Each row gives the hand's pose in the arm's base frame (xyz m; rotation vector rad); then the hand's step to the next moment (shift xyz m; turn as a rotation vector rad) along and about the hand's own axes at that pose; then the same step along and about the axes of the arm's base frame.
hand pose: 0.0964 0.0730 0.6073 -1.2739 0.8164 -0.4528
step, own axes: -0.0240 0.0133 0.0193 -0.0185 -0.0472 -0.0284
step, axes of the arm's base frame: -0.0028 0.0331 -0.0045 -0.0270 -0.0179 0.0483
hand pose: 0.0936 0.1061 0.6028 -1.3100 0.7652 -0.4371
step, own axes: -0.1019 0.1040 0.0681 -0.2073 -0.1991 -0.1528
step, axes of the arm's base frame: -0.0345 0.1406 -0.0699 -0.2260 -0.0102 0.2340
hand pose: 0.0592 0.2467 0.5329 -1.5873 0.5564 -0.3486
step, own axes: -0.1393 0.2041 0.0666 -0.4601 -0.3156 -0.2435
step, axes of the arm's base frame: -0.1094 0.1263 -0.1939 -0.4685 0.0543 0.3849
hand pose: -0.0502 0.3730 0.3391 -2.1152 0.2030 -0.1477
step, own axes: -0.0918 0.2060 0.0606 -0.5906 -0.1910 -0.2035
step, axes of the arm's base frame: -0.0963 -0.0373 -0.2094 -0.5995 0.0497 0.2546
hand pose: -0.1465 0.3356 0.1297 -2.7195 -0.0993 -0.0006
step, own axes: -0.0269 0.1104 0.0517 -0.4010 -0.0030 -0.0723
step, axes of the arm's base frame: -0.0199 -0.0813 -0.0926 -0.3991 -0.0547 0.0611
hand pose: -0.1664 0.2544 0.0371 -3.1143 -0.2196 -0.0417
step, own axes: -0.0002 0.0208 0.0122 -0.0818 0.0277 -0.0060
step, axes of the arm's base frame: 0.0030 -0.0204 -0.0126 -0.0772 -0.0390 0.0032
